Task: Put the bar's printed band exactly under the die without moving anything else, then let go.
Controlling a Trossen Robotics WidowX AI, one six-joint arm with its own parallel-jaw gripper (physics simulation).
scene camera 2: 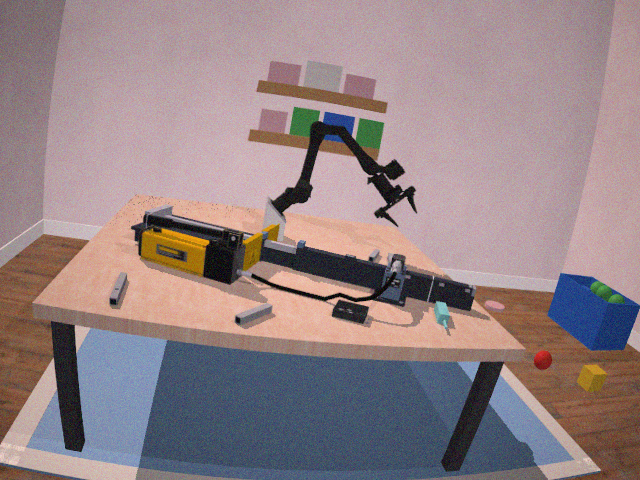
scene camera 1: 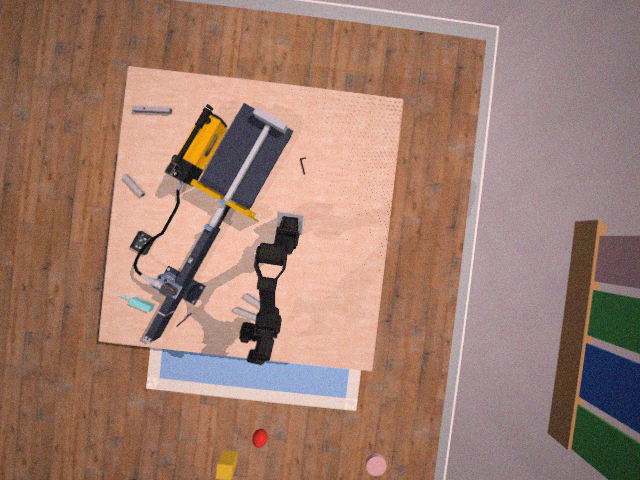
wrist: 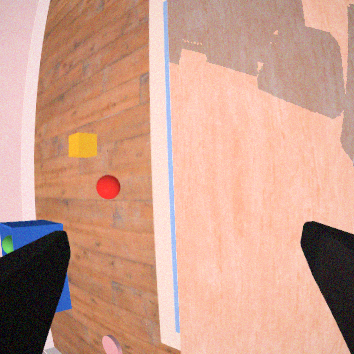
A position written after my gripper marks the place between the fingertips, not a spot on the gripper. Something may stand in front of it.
My gripper (scene camera 2: 407,220) is open, with nothing in its grasp. I also see a yellow and dark press machine (scene camera 1: 248,124).
My gripper is seen too in the wrist view (wrist: 188,240). The yellow and dark press machine shows as well in scene camera 2 (scene camera 2: 347,268).
